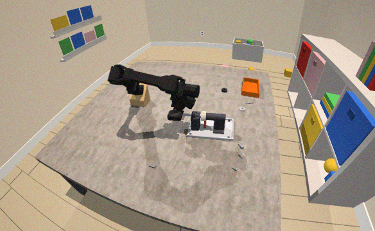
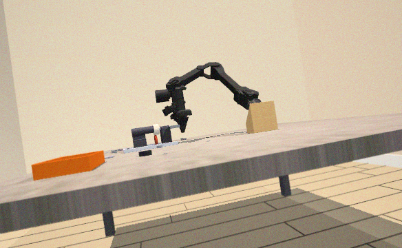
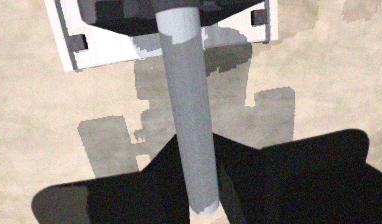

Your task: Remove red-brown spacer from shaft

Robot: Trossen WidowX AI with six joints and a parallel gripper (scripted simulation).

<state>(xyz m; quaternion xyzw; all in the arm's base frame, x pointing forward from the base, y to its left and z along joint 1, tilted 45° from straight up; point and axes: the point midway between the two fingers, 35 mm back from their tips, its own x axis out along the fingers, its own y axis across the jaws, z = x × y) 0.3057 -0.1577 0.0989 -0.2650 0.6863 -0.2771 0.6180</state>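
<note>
The shaft is 70 mm ahead of my gripper tip and 30 mm above it. From my gripper tip the other things lie so: black disc 380 mm to the left, 210 mm ahead, 40 mm below; then red-brown spacer 130 mm ahead, 20 mm below; then orange tray 440 mm to the left, 400 mm ahead, 40 mm below.
</note>
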